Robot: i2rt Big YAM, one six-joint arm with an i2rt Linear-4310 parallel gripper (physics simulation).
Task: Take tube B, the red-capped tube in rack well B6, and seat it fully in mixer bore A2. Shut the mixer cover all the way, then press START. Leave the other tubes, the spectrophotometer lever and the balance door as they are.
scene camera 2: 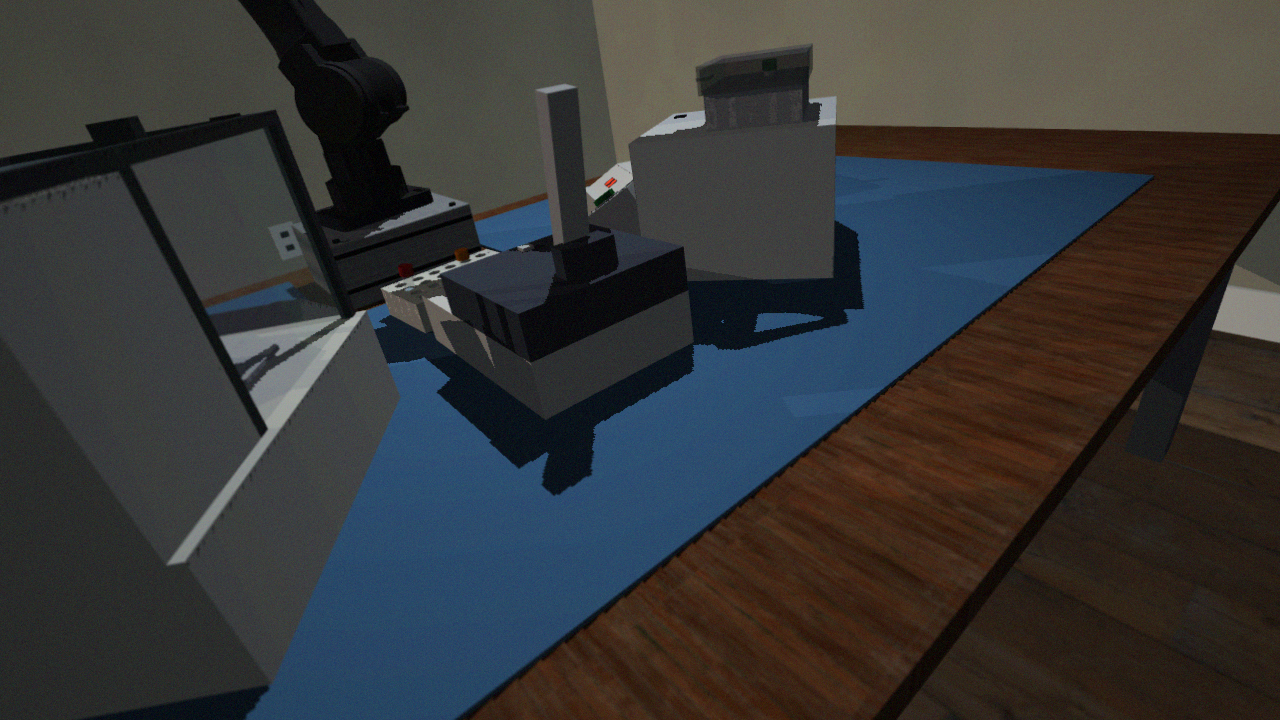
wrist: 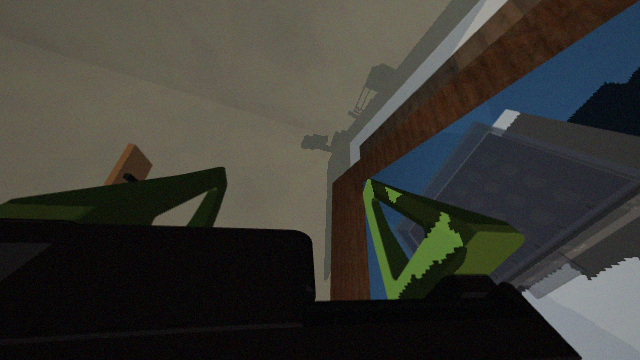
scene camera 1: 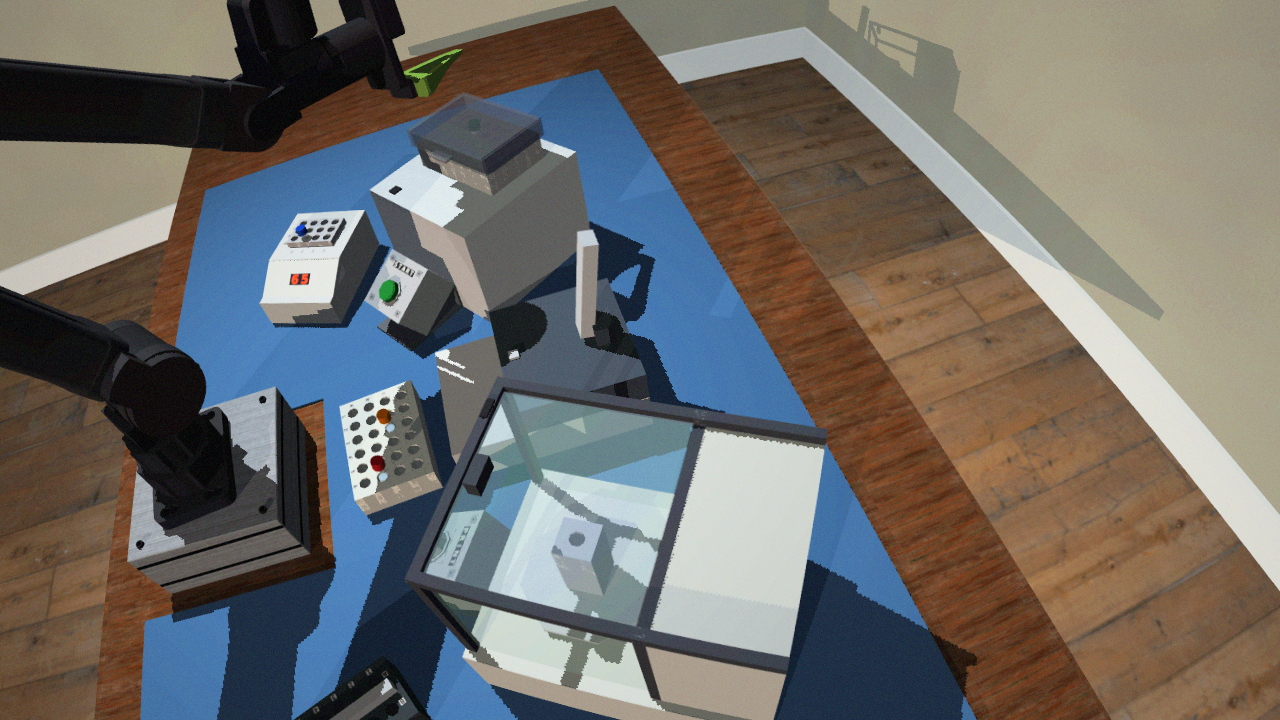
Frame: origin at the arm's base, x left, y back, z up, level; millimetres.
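Where they show: gripper, fingertip midpoint: [wrist: 299, 181] [scene camera 1: 446, 8]; arm's base, link origin: [scene camera 2: 377, 212] [scene camera 1: 195, 470].
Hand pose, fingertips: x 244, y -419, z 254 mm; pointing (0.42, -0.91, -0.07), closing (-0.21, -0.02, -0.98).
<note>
Things, the pixels of their top centre, and the offset from my fingertips. "spot": a spot on its surface instead.
- red-capped tube, top centre: [scene camera 1: 373, 462] [scene camera 2: 401, 265] dy +234, dx -312, dz -272 mm
- white rack, top centre: [scene camera 1: 383, 437] [scene camera 2: 454, 273] dy +223, dx -266, dz -297 mm
- mixer, top centre: [wrist: 558, 294] [scene camera 2: 692, 63] [scene camera 1: 430, 151] dy +65, dx -42, dz -138 mm
- green START button, top centre: [scene camera 2: 604, 189] [scene camera 1: 386, 284] dy +165, dx -92, dz -253 mm
- orange-capped tube, top centre: [scene camera 1: 382, 413] [scene camera 2: 460, 250] dy +213, dx -257, dz -273 mm
- spectrophotometer's upright lever, top centre: [scene camera 2: 547, 87] [scene camera 1: 576, 240] dy -18, dx -289, dz -127 mm
- glass balance, top centre: [scene camera 1: 552, 485] [scene camera 2: 39, 132] dy +91, dx -524, dz -105 mm
- white block unit, top centre: [scene camera 1: 306, 244] [scene camera 2: 638, 161] dy +252, dx +58, dz -258 mm
- black rack, surface spot: [scene camera 1: 375, 694] spot: dy +292, dx -533, dz -280 mm
The red-capped tube [scene camera 1: 376, 462] [scene camera 2: 405, 268] stands in the white rack [scene camera 1: 393, 497] near the arm base. The mixer [scene camera 1: 528, 232] [scene camera 2: 733, 197] [wrist: 575, 135] is the tall white box. Its smoky clear cover [scene camera 1: 434, 134] [scene camera 2: 754, 78] [wrist: 530, 190] lies low over the bore block, slightly tilted; whether it is fully shut cannot be told. The bores are too dim to read. The green START button [scene camera 1: 388, 291] is on a small sloped box. My gripper [wrist: 299, 181] is open and empty, high beside the mixer's far side; one green finger shows in scene camera 1, the other is out of view.
An orange-capped tube [scene camera 1: 383, 416] [scene camera 2: 461, 254] shares the rack. The spectrophotometer's upright lever [scene camera 1: 586, 284] [scene camera 2: 563, 170] rises beside the mixer. The glass balance [scene camera 1: 733, 537] stands in front. A white block unit [scene camera 1: 299, 308] with a blue-capped tube shows 65. A black rack [scene camera 1: 375, 694] is at the bottom edge.
</note>
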